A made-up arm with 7 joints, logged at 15 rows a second.
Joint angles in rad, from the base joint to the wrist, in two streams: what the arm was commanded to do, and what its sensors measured. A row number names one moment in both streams.
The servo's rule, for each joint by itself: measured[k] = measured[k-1] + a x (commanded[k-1-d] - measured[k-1]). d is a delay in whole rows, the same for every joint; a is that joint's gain. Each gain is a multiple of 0.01, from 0.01 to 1. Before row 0 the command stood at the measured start. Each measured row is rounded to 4 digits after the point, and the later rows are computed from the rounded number. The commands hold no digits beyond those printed.
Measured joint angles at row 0:
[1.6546, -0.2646, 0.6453, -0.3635, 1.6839, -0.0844, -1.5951]
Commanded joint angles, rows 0 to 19:
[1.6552, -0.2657, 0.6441, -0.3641, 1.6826, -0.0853, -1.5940]
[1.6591, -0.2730, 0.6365, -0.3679, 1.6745, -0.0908, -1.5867]
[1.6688, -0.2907, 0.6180, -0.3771, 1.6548, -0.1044, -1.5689]
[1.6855, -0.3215, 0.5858, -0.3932, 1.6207, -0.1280, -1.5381]
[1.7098, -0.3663, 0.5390, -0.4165, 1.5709, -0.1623, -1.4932]
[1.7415, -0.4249, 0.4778, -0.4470, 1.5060, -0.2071, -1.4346]
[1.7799, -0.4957, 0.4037, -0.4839, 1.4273, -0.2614, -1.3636]
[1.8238, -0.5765, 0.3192, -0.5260, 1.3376, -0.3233, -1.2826]
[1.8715, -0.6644, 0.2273, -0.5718, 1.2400, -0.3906, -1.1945]
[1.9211, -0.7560, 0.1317, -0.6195, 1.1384, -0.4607, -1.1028]
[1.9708, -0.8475, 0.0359, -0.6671, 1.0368, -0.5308, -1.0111]
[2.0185, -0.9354, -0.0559, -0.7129, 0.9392, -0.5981, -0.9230]
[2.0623, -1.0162, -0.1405, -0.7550, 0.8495, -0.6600, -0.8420]
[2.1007, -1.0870, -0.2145, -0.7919, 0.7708, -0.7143, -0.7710]
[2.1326, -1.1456, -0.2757, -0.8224, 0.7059, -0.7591, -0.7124]
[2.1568, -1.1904, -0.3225, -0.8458, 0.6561, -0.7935, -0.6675]
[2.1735, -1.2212, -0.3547, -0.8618, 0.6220, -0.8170, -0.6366]
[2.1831, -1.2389, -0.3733, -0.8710, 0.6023, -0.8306, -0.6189]
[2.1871, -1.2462, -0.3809, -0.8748, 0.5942, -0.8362, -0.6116]
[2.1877, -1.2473, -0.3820, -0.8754, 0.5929, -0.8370, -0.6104]
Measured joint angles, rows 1 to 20:
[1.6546, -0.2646, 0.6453, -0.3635, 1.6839, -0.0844, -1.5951]
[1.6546, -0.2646, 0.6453, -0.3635, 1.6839, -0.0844, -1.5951]
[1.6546, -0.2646, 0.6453, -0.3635, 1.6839, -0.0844, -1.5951]
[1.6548, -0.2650, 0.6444, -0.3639, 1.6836, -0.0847, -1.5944]
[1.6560, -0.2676, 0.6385, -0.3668, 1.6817, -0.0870, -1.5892]
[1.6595, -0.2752, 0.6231, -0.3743, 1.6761, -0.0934, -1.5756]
[1.6665, -0.2905, 0.5951, -0.3881, 1.6645, -0.1062, -1.5505]
[1.6782, -0.3155, 0.5530, -0.4088, 1.6448, -0.1270, -1.5121]
[1.6953, -0.3516, 0.4966, -0.4367, 1.6157, -0.1566, -1.4602]
[1.7181, -0.3992, 0.4269, -0.4712, 1.5761, -0.1954, -1.3955]
[1.7466, -0.4577, 0.3461, -0.5112, 1.5260, -0.2427, -1.3199]
[1.7803, -0.5259, 0.2570, -0.5554, 1.4659, -0.2974, -1.2359]
[1.8183, -0.6018, 0.1630, -0.6022, 1.3971, -0.3578, -1.1467]
[1.8595, -0.6829, 0.0677, -0.6496, 1.3214, -0.4218, -1.0558]
[1.9024, -0.7662, -0.0250, -0.6958, 1.2411, -0.4870, -0.9668]
[1.9456, -0.8487, -0.1116, -0.7390, 1.1589, -0.5510, -0.8832]
[1.9875, -0.9273, -0.1888, -0.7776, 1.0774, -0.6114, -0.8080]
[2.0267, -0.9993, -0.2540, -0.8103, 0.9994, -0.6660, -0.7439]
[2.0618, -1.0624, -0.3054, -0.8362, 0.9273, -0.7132, -0.6927]
[2.0920, -1.1148, -0.3424, -0.8549, 0.8632, -0.7516, -0.6551]
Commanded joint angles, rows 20 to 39:
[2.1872, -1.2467, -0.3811, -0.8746, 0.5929, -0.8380, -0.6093]
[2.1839, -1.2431, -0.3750, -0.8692, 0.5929, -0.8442, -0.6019]
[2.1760, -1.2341, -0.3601, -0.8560, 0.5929, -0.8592, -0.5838]
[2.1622, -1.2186, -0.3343, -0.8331, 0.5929, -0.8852, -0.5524]
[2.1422, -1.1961, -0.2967, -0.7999, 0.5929, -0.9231, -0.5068]
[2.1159, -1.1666, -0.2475, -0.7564, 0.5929, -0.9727, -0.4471]
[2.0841, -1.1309, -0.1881, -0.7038, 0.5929, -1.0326, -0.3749]
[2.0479, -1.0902, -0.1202, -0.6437, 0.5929, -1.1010, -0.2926]
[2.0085, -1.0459, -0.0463, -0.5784, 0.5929, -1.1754, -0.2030]
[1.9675, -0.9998, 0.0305, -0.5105, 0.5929, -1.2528, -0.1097]
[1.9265, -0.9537, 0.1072, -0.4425, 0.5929, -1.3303, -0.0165]
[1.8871, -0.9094, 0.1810, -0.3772, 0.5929, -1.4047, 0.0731]
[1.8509, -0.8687, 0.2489, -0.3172, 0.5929, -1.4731, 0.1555]
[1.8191, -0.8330, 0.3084, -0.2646, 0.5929, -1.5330, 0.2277]
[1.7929, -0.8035, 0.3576, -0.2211, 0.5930, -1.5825, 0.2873]
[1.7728, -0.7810, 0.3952, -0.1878, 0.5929, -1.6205, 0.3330]
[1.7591, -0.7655, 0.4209, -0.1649, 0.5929, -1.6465, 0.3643]
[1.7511, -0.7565, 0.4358, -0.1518, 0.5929, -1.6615, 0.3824]
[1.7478, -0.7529, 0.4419, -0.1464, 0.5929, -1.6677, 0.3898]
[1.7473, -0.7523, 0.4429, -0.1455, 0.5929, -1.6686, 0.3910]
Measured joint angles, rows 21 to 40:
[2.1166, -1.1558, -0.3656, -0.8667, 0.8084, -0.7808, -0.6308]
[2.1356, -1.1856, -0.3771, -0.8726, 0.7634, -0.8013, -0.6179]
[2.1497, -1.2060, -0.3808, -0.8746, 0.7276, -0.8145, -0.6129]
[2.1598, -1.2194, -0.3810, -0.8746, 0.6993, -0.8232, -0.6105]
[2.1663, -1.2272, -0.3765, -0.8707, 0.6770, -0.8310, -0.6047]
[2.1689, -1.2295, -0.3642, -0.8600, 0.6593, -0.8414, -0.5907]
[2.1671, -1.2259, -0.3418, -0.8404, 0.6454, -0.8576, -0.5650]
[2.1604, -1.2161, -0.3080, -0.8108, 0.6344, -0.8818, -0.5260]
[2.1484, -1.1998, -0.2626, -0.7711, 0.6257, -0.9154, -0.4731]
[2.1310, -1.1771, -0.2067, -0.7220, 0.6188, -0.9588, -0.4073]
[2.1086, -1.1484, -0.1418, -0.6648, 0.6134, -1.0114, -0.3305]
[2.0816, -1.1146, -0.0702, -0.6017, 0.6091, -1.0721, -0.2451]
[2.0508, -1.0767, 0.0053, -0.5351, 0.6057, -1.1390, -0.1544]
[2.0172, -1.0361, 0.0817, -0.4675, 0.6030, -1.2098, -0.0620]
[1.9821, -0.9943, 0.1562, -0.4016, 0.6009, -1.2819, 0.0285]
[1.9467, -0.9529, 0.2257, -0.3400, 0.5992, -1.3526, 0.1136]
[1.9122, -0.9133, 0.2877, -0.2850, 0.5979, -1.4193, 0.1900]
[1.8800, -0.8771, 0.3401, -0.2384, 0.5969, -1.4797, 0.2552]
[1.8511, -0.8454, 0.3814, -0.2015, 0.5961, -1.5318, 0.3073]
[1.8263, -0.8190, 0.4110, -0.1748, 0.5954, -1.5742, 0.3455]

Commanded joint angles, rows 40 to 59:
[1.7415, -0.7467, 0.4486, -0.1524, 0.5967, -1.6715, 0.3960]
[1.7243, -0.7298, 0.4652, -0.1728, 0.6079, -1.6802, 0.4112]
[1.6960, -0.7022, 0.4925, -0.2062, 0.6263, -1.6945, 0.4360]
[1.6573, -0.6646, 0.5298, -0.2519, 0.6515, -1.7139, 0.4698]
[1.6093, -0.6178, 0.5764, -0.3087, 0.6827, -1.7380, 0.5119]
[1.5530, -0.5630, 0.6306, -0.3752, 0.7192, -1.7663, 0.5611]
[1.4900, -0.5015, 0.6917, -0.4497, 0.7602, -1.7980, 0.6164]
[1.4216, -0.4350, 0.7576, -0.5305, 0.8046, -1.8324, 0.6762]
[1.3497, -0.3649, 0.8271, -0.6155, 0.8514, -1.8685, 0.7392]
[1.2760, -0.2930, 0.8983, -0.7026, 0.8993, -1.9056, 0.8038]
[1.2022, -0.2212, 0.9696, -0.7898, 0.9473, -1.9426, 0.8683]
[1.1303, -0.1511, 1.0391, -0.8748, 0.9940, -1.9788, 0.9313]
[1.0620, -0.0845, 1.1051, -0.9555, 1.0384, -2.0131, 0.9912]
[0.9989, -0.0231, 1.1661, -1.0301, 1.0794, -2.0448, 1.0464]
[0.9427, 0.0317, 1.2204, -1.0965, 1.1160, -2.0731, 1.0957]
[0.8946, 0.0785, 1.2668, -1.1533, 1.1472, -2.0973, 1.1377]
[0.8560, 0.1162, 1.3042, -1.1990, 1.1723, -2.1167, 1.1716]
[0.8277, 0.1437, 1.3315, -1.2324, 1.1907, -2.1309, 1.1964]
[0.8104, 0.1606, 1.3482, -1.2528, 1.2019, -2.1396, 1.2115]
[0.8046, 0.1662, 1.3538, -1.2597, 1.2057, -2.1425, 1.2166]
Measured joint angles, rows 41 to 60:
[1.8060, -0.7984, 0.4296, -0.1580, 0.5949, -1.6065, 0.3702]
[1.7903, -0.7834, 0.4388, -0.1495, 0.5945, -1.6291, 0.3833]
[1.7787, -0.7731, 0.4419, -0.1466, 0.5942, -1.6437, 0.3885]
[1.7687, -0.7644, 0.4469, -0.1508, 0.5947, -1.6540, 0.3935]
[1.7567, -0.7530, 0.4606, -0.1669, 0.5975, -1.6637, 0.4054]
[1.7403, -0.7362, 0.4845, -0.1956, 0.6035, -1.6751, 0.4259]
[1.7179, -0.7126, 0.5185, -0.2367, 0.6136, -1.6895, 0.4553]
[1.6886, -0.6813, 0.5619, -0.2893, 0.6281, -1.7074, 0.4932]
[1.6520, -0.6423, 0.6134, -0.3520, 0.6472, -1.7292, 0.5387]
[1.6083, -0.5958, 0.6721, -0.4233, 0.6709, -1.7547, 0.5908]
[1.5579, -0.5427, 0.7362, -0.5016, 0.6990, -1.7834, 0.6480]
[1.5017, -0.4840, 0.8044, -0.5847, 0.7310, -1.8149, 0.7091]
[1.4408, -0.4210, 0.8748, -0.6708, 0.7663, -1.8485, 0.7725]
[1.3764, -0.3551, 0.9459, -0.7577, 0.8043, -1.8833, 0.8367]
[1.3100, -0.2878, 1.0158, -0.8432, 0.8441, -1.9186, 0.9001]
[1.2430, -0.2207, 1.0828, -0.9252, 0.8849, -1.9536, 0.9611]
[1.1771, -0.1555, 1.1453, -1.0018, 0.9257, -1.9873, 1.0183]
[1.1138, -0.0937, 1.2016, -1.0709, 0.9657, -2.0190, 1.0702]
[1.0546, -0.0369, 1.2505, -1.1311, 1.0038, -2.0480, 1.1154]
[1.0010, 0.0136, 1.2908, -1.1807, 1.0392, -2.0734, 1.1531]

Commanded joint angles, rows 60 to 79:
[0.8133, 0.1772, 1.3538, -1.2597, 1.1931, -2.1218, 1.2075]
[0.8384, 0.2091, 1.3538, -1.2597, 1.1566, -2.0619, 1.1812]
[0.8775, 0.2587, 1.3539, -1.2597, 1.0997, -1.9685, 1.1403]
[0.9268, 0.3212, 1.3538, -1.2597, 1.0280, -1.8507, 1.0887]
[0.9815, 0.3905, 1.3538, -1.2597, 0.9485, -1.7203, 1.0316]
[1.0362, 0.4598, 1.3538, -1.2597, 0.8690, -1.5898, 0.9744]
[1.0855, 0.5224, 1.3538, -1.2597, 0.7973, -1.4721, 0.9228]
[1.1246, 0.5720, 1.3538, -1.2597, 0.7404, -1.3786, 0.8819]
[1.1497, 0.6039, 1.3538, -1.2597, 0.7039, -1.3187, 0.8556]
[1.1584, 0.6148, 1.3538, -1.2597, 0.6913, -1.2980, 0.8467]
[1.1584, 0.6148, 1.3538, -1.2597, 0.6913, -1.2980, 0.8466]
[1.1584, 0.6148, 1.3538, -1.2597, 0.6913, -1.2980, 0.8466]
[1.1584, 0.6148, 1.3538, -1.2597, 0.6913, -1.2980, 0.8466]
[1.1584, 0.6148, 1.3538, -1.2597, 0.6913, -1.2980, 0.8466]
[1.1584, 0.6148, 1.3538, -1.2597, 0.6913, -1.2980, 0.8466]
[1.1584, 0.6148, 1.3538, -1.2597, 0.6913, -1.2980, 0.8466]
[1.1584, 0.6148, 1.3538, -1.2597, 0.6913, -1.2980, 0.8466]
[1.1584, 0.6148, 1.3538, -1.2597, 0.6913, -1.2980, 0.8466]
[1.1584, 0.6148, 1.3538, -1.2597, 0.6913, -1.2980, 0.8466]
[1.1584, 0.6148, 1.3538, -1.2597, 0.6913, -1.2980, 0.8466]
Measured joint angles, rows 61 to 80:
[0.9542, 0.0565, 1.3213, -1.2184, 1.0710, -2.0947, 1.1821]
[0.9154, 0.0909, 1.3415, -1.2435, 1.0985, -2.1113, 1.2018]
[0.8855, 0.1157, 1.3507, -1.2553, 1.1210, -2.1228, 1.2117]
[0.8660, 0.1360, 1.3530, -1.2585, 1.1361, -2.1224, 1.2089]
[0.8585, 0.1601, 1.3536, -1.2594, 1.1404, -2.1000, 1.1903]
[0.8636, 0.1926, 1.3538, -1.2596, 1.1319, -2.0513, 1.1568]
[0.8807, 0.2350, 1.3538, -1.2597, 1.1101, -1.9771, 1.1112]
[0.9079, 0.2863, 1.3538, -1.2597, 1.0762, -1.8821, 1.0579]
[0.9425, 0.3436, 1.3538, -1.2597, 1.0327, -1.7739, 1.0020]
[0.9811, 0.4026, 1.3538, -1.2597, 0.9833, -1.6622, 0.9489]
[1.0198, 0.4585, 1.3538, -1.2597, 0.9323, -1.5573, 0.9040]
[1.0549, 0.5065, 1.3538, -1.2597, 0.8843, -1.4690, 0.8716]
[1.0828, 0.5422, 1.3538, -1.2597, 0.8438, -1.4057, 0.8549]
[1.1032, 0.5662, 1.3538, -1.2597, 0.8118, -1.3659, 0.8493]
[1.1181, 0.5822, 1.3538, -1.2597, 0.7865, -1.3408, 0.8475]
[1.1290, 0.5930, 1.3538, -1.2597, 0.7665, -1.3250, 0.8469]
[1.1369, 0.6002, 1.3538, -1.2597, 0.7507, -1.3150, 0.8467]
[1.1427, 0.6050, 1.3538, -1.2597, 0.7382, -1.3087, 0.8466]
[1.1469, 0.6082, 1.3538, -1.2597, 0.7284, -1.3047, 0.8466]
[1.1500, 0.6104, 1.3538, -1.2597, 0.7206, -1.3022, 0.8466]

